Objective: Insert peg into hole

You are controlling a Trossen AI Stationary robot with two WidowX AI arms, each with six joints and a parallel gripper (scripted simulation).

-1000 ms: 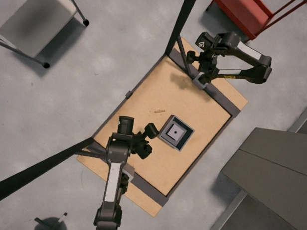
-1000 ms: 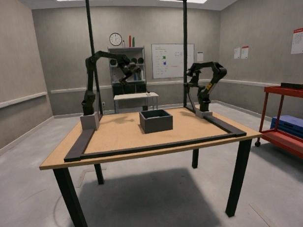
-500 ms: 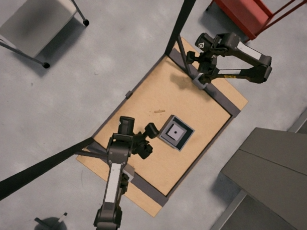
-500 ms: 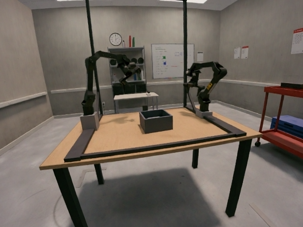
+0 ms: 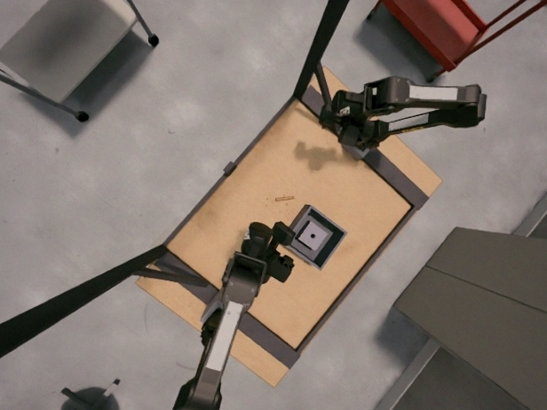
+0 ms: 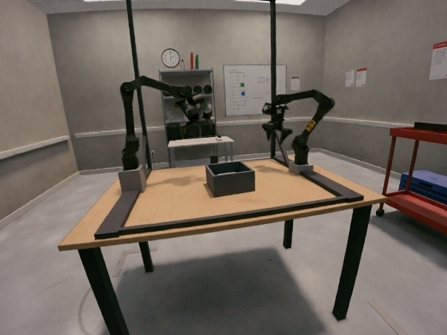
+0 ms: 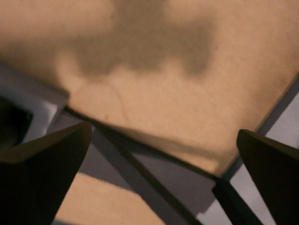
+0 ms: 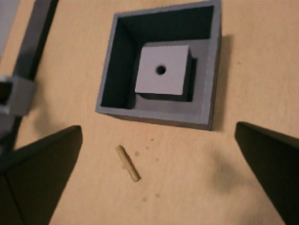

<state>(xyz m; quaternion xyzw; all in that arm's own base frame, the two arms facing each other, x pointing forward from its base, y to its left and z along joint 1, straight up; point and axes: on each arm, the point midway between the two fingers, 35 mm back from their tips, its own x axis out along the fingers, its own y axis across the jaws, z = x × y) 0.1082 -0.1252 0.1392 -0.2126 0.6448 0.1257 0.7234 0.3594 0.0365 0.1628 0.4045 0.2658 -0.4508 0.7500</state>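
My right hand is 60 mm past the wooden peg, 150 mm to the right of it and 270 mm above it. Also, from my right hand: dark frame strip 430 mm ahead, 90 mm to the left, 270 mm below; then light grey plate 130 mm ahead, 100 mm to the left, 240 mm below; then box 130 mm ahead, 100 mm to the left, 250 mm below.
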